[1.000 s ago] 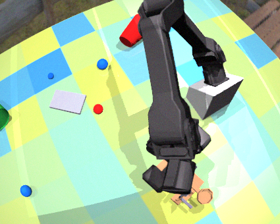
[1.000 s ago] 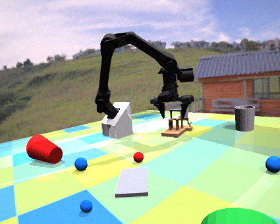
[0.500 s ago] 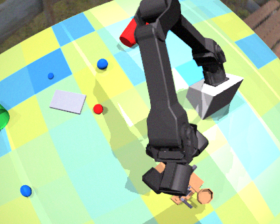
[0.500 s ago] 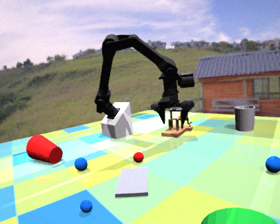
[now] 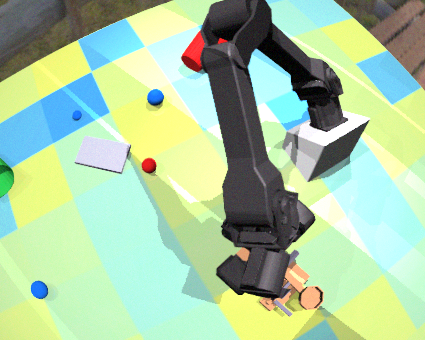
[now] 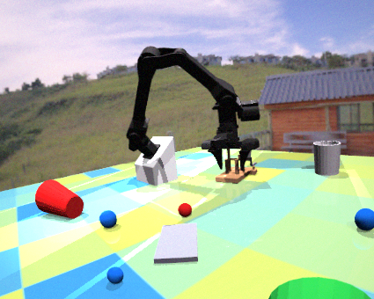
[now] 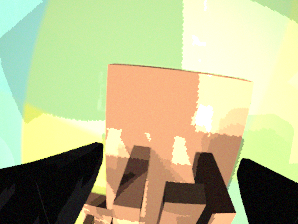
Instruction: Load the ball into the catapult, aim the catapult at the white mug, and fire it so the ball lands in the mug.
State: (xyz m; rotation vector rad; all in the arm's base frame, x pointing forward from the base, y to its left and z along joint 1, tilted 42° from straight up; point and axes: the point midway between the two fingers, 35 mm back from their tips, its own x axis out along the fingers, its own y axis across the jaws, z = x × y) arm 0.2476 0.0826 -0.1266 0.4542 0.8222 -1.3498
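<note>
My gripper tip is 5 cm below the catapult frame, 4 cm to the right of it and 1 cm past it. From my gripper tip the other things lie so: wooden catapult (6 cm to the left, 2 cm above, 1 cm behind); red ball (28 cm to the right, 10 cm ahead, 2 cm below); mug (25 cm ahead, 21 cm to the left).
</note>
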